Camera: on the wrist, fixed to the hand. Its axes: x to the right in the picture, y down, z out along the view.
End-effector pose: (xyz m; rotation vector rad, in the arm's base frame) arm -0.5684 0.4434 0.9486 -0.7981 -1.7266 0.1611
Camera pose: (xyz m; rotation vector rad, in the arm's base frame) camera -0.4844 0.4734 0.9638 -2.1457 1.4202 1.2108
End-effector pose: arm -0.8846 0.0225 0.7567 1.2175 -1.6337 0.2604
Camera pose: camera -0.8817 0.0818 0.8250 -2.0334 -0.9731 1.8151
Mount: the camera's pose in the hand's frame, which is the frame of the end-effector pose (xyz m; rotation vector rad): 0.0215 0.0508 -0.0717 -0.1125 0.9481 2.9829
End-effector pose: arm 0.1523 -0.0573 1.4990 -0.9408 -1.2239 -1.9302
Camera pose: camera 0.1668 -0.1445 1.5182 -0.4995 0.9880 0.3899
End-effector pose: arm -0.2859 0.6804 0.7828 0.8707 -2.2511 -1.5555
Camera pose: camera -0.2810 0.6256 0.8546 -1.2654 -0.5008 0.4112
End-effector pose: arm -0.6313 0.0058 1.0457 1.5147 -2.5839 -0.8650
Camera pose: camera -0.6625 -0.0248 1.1249 -1.6774 -1.0804 0.3038
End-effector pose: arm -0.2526 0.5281 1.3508 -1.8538 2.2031 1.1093
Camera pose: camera -0.2750 0.4719 1.4181 -1.3256 -1.3348 0.2987
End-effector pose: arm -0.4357 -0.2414 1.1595 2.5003 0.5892 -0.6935
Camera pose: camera -0.3671 -0.2369 1.2183 0.7711 -2.1883 1.4169
